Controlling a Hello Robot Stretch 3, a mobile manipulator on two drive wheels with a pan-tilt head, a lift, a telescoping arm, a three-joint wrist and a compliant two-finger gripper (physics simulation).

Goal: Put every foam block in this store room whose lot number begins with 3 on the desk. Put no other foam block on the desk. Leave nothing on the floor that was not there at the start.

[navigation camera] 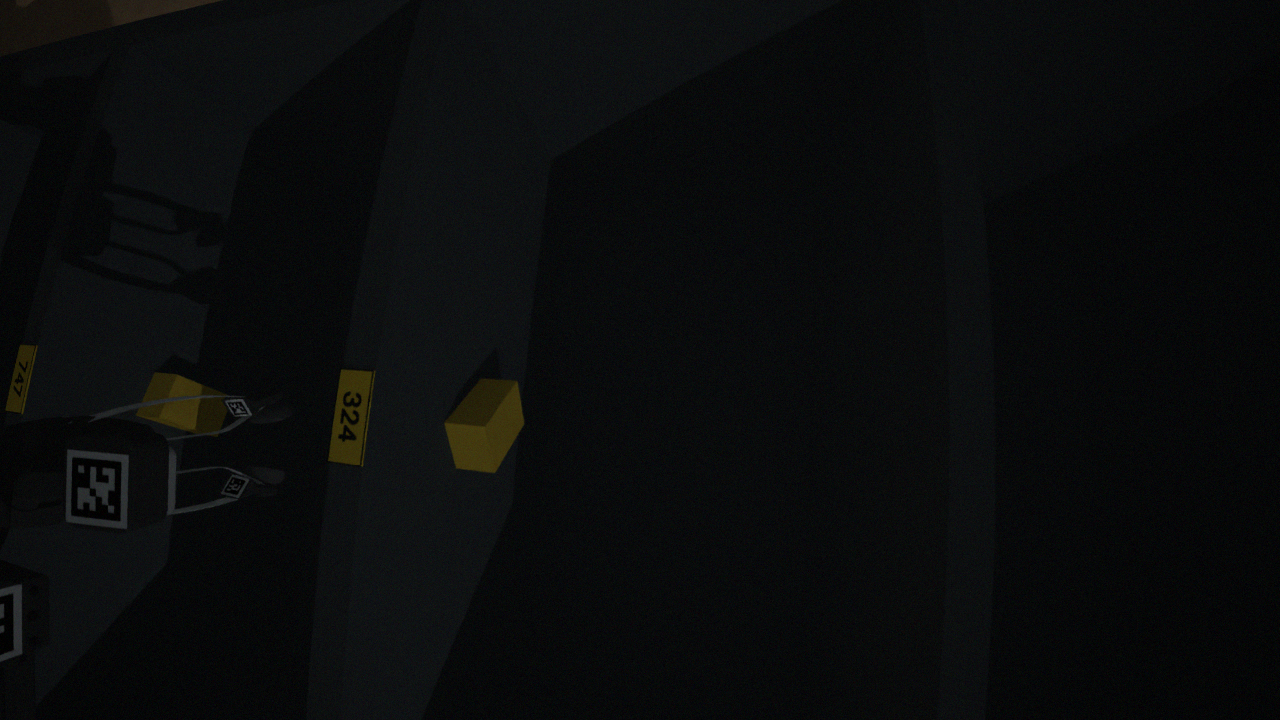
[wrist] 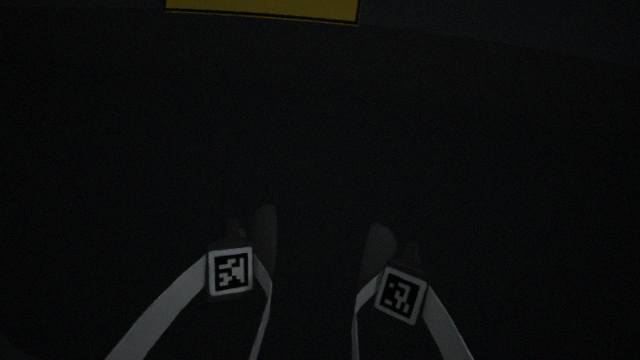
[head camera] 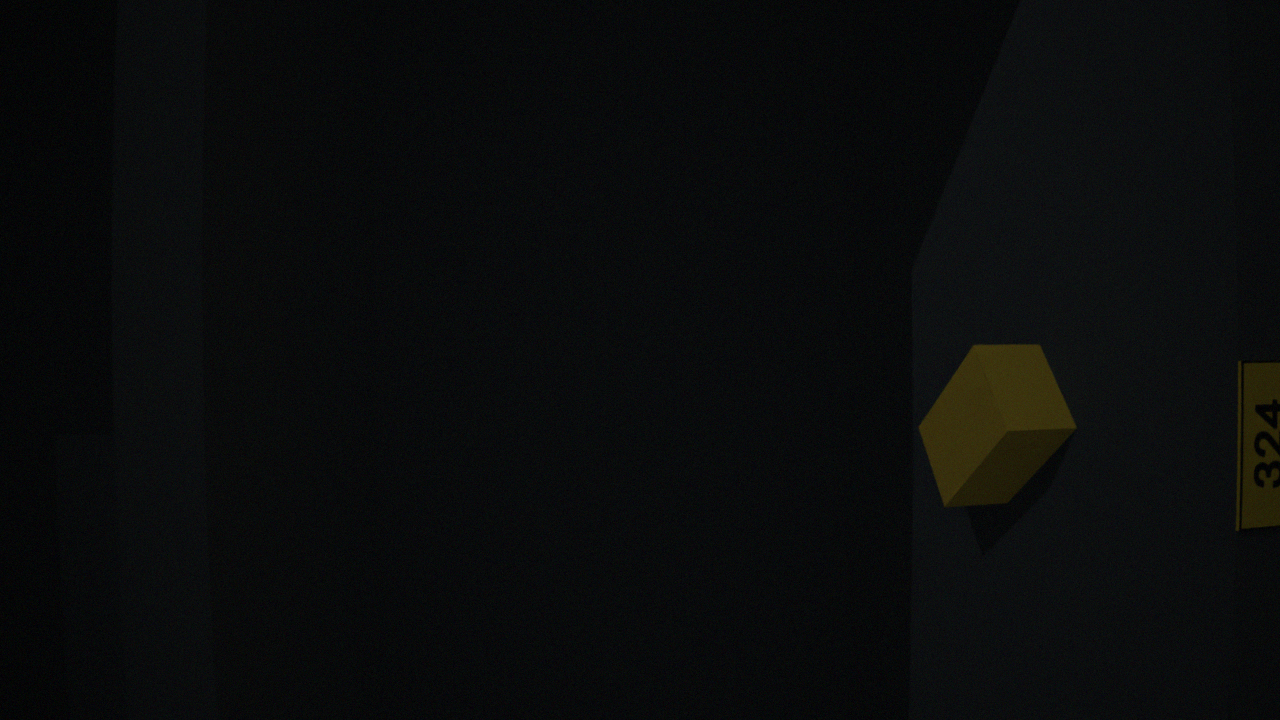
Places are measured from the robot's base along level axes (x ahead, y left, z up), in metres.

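Pixels of known places: gripper, fingertip midpoint: (navigation camera: 287, 440).
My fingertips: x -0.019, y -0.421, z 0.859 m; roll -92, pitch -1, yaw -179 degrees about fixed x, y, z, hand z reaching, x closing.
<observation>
Behind a point stands the place of what it marks.
A yellow foam block (head camera: 998, 425) @(x 0.003, y -0.495, z 1.036 m) (navigation camera: 483, 425) @(x 0.007, y -0.488, z 1.034 m) rests on a dark shelf board, behind a yellow label reading 324 (head camera: 1260, 445) @(x 0.017, y -0.368, z 0.979 m) (navigation camera: 351, 417) @(x 0.016, y -0.368, z 0.976 m) at the board's front edge. Both views are turned on their side. A second yellow foam block (navigation camera: 183, 402) @(x -0.007, y -0.517, z 0.578 m) is on the shelf board with the label 747 (navigation camera: 21, 379) @(x 0.016, y -0.368, z 0.521 m), partly hidden behind a finger. My gripper (navigation camera: 270, 444) @(x -0.019, y -0.421, z 0.859 m) (wrist: 321, 238) @(x -0.019, y -0.421, z 0.859 m) is open with nothing between its fingertips. In the navigation view it overlaps the lower block's shelf and is below the 324 label. The desk does not show.
Dark shelf boards run up the navigation view, with a further board (navigation camera: 966, 447) @(x 0.027, y -0.371, z 1.428 m) at the right. A yellow label (wrist: 262, 9), its number cut off, is on a shelf edge at the top of the wrist view. Brown floor (navigation camera: 80, 19) @(x 0.705, y -0.598, z 0.000 m) shows in the navigation view's upper left corner. Lighting is very dim.
</observation>
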